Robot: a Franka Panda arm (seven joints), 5 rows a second.
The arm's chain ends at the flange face. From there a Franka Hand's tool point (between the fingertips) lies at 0.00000 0.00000 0.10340 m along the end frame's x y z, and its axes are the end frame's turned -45 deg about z.
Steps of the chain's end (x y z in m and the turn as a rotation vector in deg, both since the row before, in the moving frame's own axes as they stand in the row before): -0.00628 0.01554 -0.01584 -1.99 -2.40 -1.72; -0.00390 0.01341 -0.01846 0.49 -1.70 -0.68; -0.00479 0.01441 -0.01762 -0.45 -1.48 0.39; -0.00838 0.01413 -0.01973 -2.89 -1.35 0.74; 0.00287 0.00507 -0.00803 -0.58 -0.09 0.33
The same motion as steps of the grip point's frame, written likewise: -0.02104 0.00611 -0.01599 0.29 -3.10 -1.72; -0.01380 0.00394 -0.01851 1.55 -0.86 -0.68; -0.01603 0.00548 -0.01766 0.73 -1.36 0.39; -0.02134 0.00600 -0.01989 -1.09 -3.00 0.74; -0.00241 0.00624 -0.00804 -0.35 -0.47 0.33
